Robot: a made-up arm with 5 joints.
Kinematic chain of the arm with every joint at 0, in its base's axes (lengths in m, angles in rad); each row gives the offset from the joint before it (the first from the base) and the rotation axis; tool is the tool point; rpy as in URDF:
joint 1: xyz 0.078 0 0.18 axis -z
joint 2: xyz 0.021 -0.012 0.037 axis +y
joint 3: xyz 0.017 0 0.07 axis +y
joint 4: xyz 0.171 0 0.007 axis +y
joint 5: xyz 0.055 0.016 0 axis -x
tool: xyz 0 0 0 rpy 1.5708 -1.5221 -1.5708
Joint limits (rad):
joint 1: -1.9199..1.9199
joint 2: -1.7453..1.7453
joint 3: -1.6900..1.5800
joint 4: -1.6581..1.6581
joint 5: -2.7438..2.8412
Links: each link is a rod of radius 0.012 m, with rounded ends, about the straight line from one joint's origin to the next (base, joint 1, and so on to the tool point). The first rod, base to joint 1, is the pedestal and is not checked.
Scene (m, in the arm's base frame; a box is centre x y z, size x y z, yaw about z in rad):
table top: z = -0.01
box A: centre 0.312 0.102 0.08 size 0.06 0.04 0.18 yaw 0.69
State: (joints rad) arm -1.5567 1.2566 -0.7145 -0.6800 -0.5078
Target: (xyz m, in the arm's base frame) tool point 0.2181 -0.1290 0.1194
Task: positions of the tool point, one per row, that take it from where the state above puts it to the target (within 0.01 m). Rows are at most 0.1 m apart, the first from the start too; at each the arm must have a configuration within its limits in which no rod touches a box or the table.
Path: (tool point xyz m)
1: 0.1544 0.2583 0.1001
2: 0.2029 0.1933 0.0617
3: 0.2163 0.1196 0.0354
4: 0.1968 0.0549 0.0227
5: 0.2290 0.0208 0.0441
6: 0.2456 -0.0267 0.0679
7: 0.2422 -0.0796 0.0933
8: 0.2181 -0.1290 0.1194

